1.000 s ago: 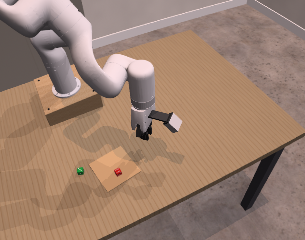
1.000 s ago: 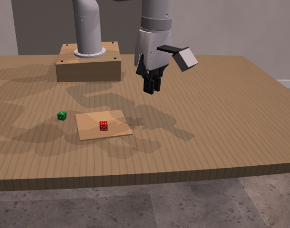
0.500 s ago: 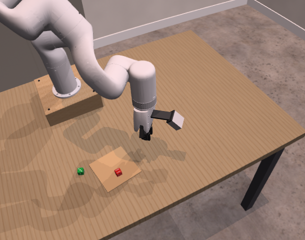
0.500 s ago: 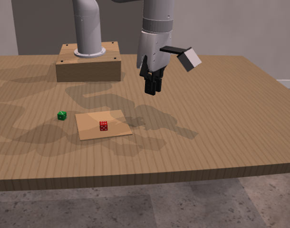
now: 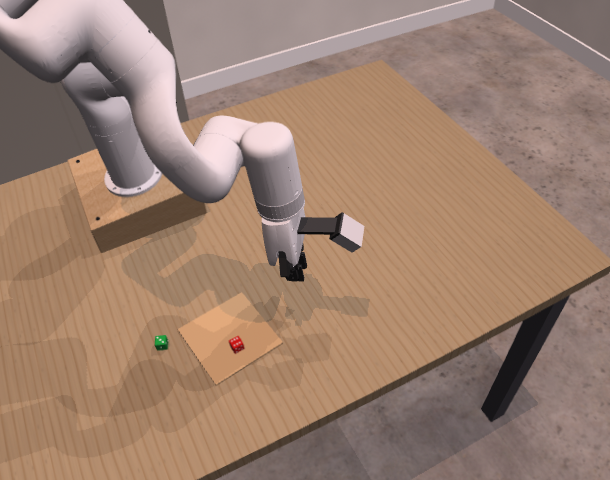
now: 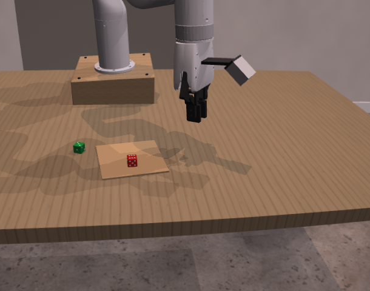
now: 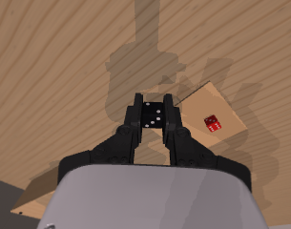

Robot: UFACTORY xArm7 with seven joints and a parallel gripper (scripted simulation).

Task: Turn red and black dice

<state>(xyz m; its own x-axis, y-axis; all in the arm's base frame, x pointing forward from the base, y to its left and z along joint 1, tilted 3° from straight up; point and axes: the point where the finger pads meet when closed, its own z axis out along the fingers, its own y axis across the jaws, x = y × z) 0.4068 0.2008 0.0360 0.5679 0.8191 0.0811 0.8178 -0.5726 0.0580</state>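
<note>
My hand is 1 cm above the black die. From my hand the other things lie so: red die (4 cm ahead, 14 cm to the right, 10 cm below); then tan mat (1 cm ahead, 14 cm to the right, 11 cm below); then green die (3 cm behind, 26 cm to the right, 10 cm below).
</note>
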